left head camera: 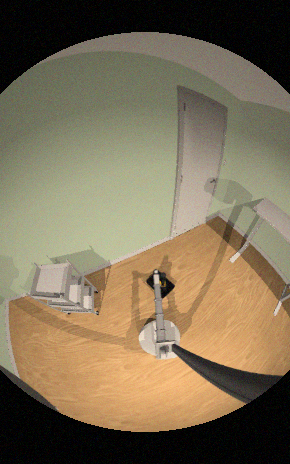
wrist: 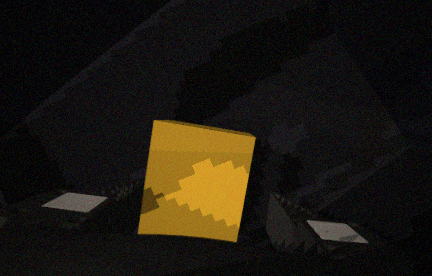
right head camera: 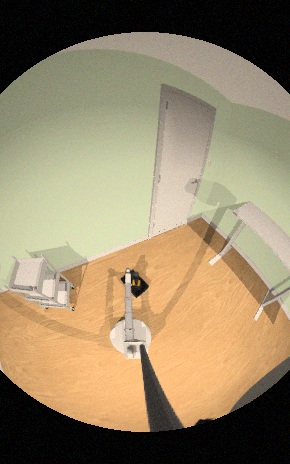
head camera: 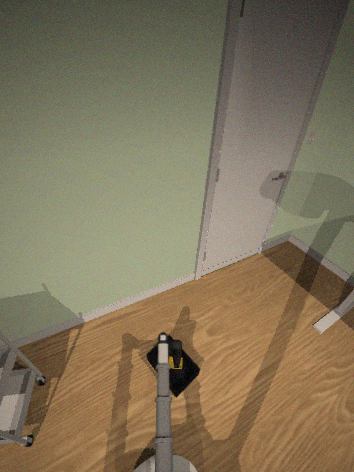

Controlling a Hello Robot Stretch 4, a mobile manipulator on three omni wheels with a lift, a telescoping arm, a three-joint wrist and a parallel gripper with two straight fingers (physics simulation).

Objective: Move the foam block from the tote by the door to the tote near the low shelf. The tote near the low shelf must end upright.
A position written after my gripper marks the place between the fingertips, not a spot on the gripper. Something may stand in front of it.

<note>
I see my gripper (wrist: 207,203), a yellow foam block (wrist: 196,179), a wheeled shelf cart (left head camera: 53,282), a black tote (head camera: 179,379) and a door (head camera: 272,69).
The wheeled shelf cart is seen too in the right head camera view (right head camera: 39,285). The door also shows in the right head camera view (right head camera: 185,122). The wrist view does not show the wheeled shelf cart: it is out of frame.
</note>
